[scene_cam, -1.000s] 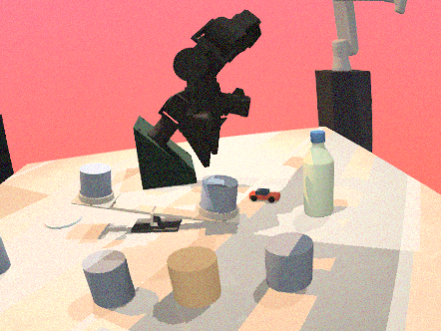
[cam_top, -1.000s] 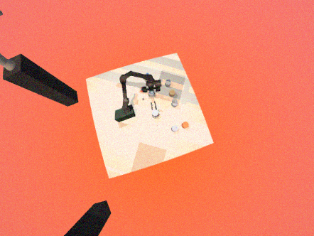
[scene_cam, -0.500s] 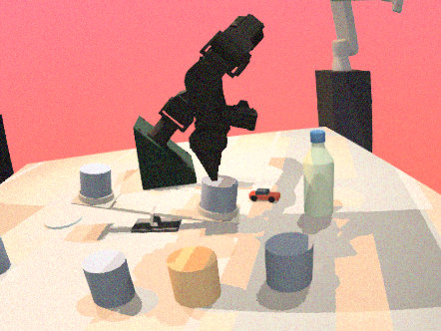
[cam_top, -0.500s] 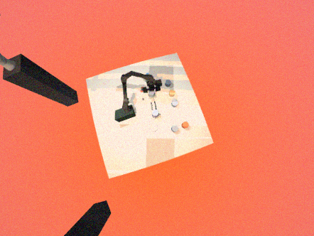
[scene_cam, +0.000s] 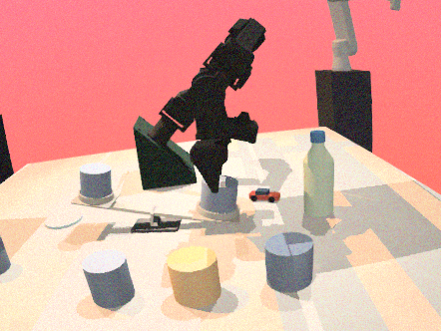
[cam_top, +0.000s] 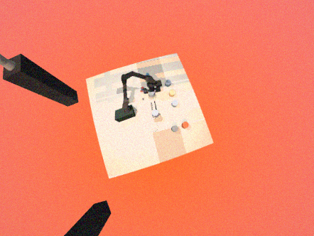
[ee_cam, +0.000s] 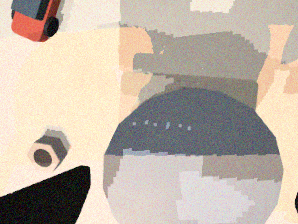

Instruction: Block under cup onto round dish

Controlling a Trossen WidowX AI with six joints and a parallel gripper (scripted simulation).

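The pale green block is 40 mm below my gripper tip. Round my gripper tip: red toy car: 90 mm behind, 110 mm to the left, 70 mm below; then pale green bottle: 20 mm ahead, 200 mm to the left, 30 mm above; then balance beam: 20 mm behind, 130 mm to the right, 60 mm below.
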